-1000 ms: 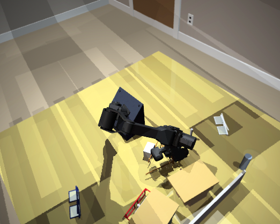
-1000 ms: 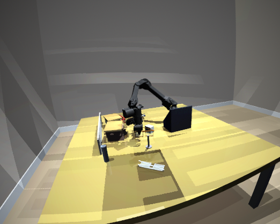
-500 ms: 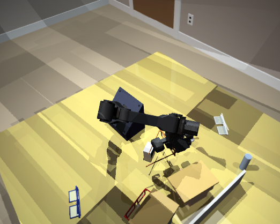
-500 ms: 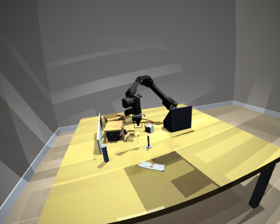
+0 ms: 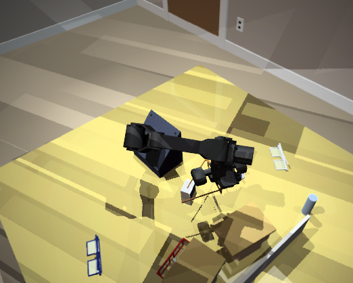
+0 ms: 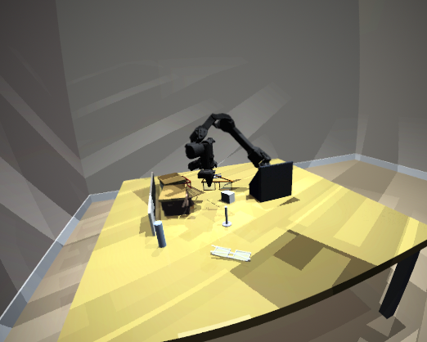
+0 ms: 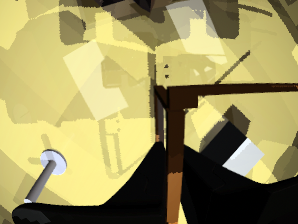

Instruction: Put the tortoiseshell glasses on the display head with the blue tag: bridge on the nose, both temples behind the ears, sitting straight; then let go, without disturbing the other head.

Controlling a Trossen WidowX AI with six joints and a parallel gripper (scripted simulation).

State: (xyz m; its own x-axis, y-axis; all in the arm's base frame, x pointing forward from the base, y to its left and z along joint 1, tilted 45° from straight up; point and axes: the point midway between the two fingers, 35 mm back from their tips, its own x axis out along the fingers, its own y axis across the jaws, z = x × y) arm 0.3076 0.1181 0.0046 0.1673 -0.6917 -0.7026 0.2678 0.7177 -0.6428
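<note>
My gripper tip is now 16 cm to the right of the post, 10 cm above it and 5 cm past it. The rest, counted from my gripper tip: display head 14 cm ahead, 6 cm below, 3 cm to the right; white cube 10 cm behind, 9 cm below, 7 cm to the right; long panel 29 cm ahead, 12 cm to the right, 6 cm below.
</note>
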